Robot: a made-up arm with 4 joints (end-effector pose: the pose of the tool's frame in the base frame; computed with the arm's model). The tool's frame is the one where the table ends.
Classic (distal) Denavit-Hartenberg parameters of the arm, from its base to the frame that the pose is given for. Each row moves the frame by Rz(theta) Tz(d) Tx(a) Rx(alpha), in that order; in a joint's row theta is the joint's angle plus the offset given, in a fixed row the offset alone. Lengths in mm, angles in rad.
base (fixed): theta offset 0; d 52.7; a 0; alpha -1.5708
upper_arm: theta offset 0; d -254; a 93.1; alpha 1.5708
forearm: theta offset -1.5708; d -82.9; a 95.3; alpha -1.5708
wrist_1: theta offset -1.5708; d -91; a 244.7; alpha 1.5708
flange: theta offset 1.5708; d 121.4; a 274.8; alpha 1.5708
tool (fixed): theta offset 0; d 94.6; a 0; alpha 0
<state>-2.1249 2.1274 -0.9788 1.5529</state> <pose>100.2 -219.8 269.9 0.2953 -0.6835 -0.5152 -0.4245</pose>
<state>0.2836 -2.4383 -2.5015 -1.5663</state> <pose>137.4 -224.7 -583.6 0.6200 -0.4327 0.6492 0.0833</pose>
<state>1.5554 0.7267 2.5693 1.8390</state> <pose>23.3 -431.4 -100.6 0.3715 -0.8735 -0.2187 -0.2260</pose>
Working (the frame after each row of the table, in the pose's form):
after base (fixed): 0.0 0.0 52.7 0.7071 -0.7071 0.0000 0.0000
after upper_arm: 1.4 -254.0 -40.4 0.7125 0.0000 0.7016 0.0000
after forearm: -80.5 -325.2 -105.0 0.2564 -0.6629 0.6590 0.2462
after wrist_1: -285.9 -484.7 -128.2 0.2642 -0.1126 0.8731 -0.3939
after flange: 1.3 -502.1 -41.8 0.3715 -0.8735 -0.2187 -0.2260

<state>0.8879 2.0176 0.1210 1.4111</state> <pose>-30.8 -223.9 -35.8 0.1708 -0.1873 0.5063 0.8242</pose>
Working (the frame after each row of the table, in the pose's form):
after base (fixed): 0.0 0.0 52.7 0.7071 -0.7071 0.0000 0.0000
after upper_arm: 58.8 -254.0 -19.5 0.9031 0.0000 0.4295 0.0000
after forearm: 48.7 -212.8 -138.5 0.6900 -0.5554 0.1547 0.4376
after wrist_1: 278.7 -282.1 -36.4 0.9369 0.2039 -0.2704 0.0867
after flange: -18.0 -308.9 -75.2 0.1708 -0.1873 0.5063 0.8242

